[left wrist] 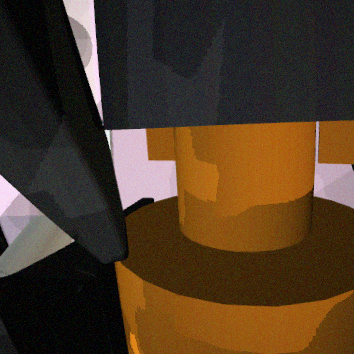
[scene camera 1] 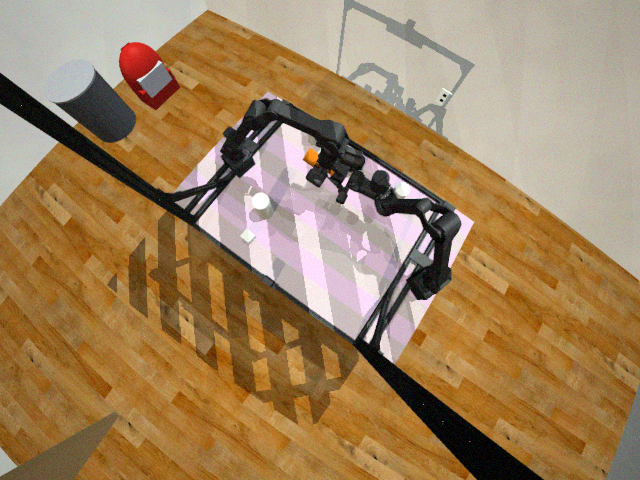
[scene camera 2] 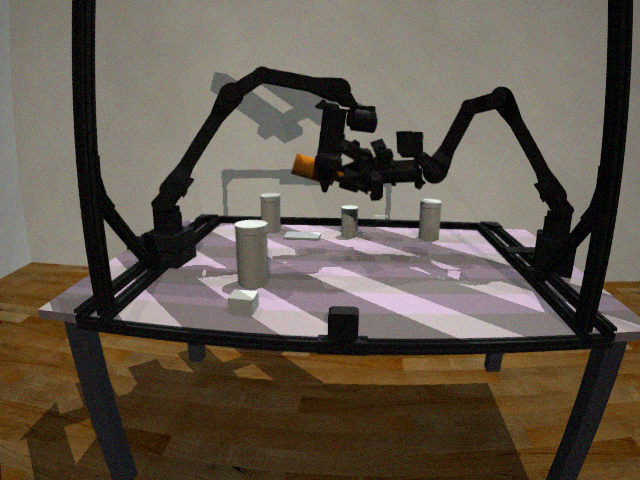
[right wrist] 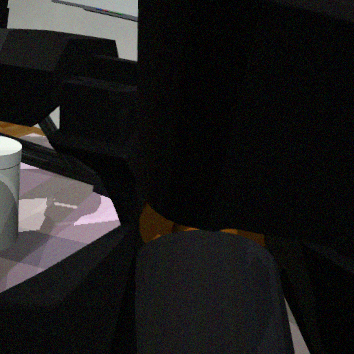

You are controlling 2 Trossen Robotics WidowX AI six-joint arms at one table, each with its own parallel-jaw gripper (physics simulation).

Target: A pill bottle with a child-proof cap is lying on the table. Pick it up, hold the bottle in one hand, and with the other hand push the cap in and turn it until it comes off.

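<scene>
The orange pill bottle [scene camera 1: 311, 156] [scene camera 2: 304, 166] [left wrist: 246, 182] is held level, high above the striped table [scene camera 2: 413, 305]. My left gripper [scene camera 1: 324, 168] [scene camera 2: 329, 175] comes down from above and is shut on the bottle's body. My right gripper [scene camera 1: 341, 180] [scene camera 2: 358, 173] reaches in sideways from the right and is shut on the dark cap [left wrist: 228, 63] [right wrist: 246, 123] at the bottle's neck end. In the scene views the cap is hidden among the fingers. A sliver of the orange bottle [right wrist: 154, 225] shows under the cap in the right wrist view.
Grey-white cylinders stand on the table: one [scene camera 2: 251, 254] [scene camera 1: 262, 202] front left, others [scene camera 2: 270, 211] [scene camera 2: 350, 221] [scene camera 2: 430, 219] at the back. A small cube [scene camera 2: 243, 301] [scene camera 1: 248, 235] and a flat plate [scene camera 2: 302, 234] lie there too. A black frame [scene camera 2: 223, 335] rims the table.
</scene>
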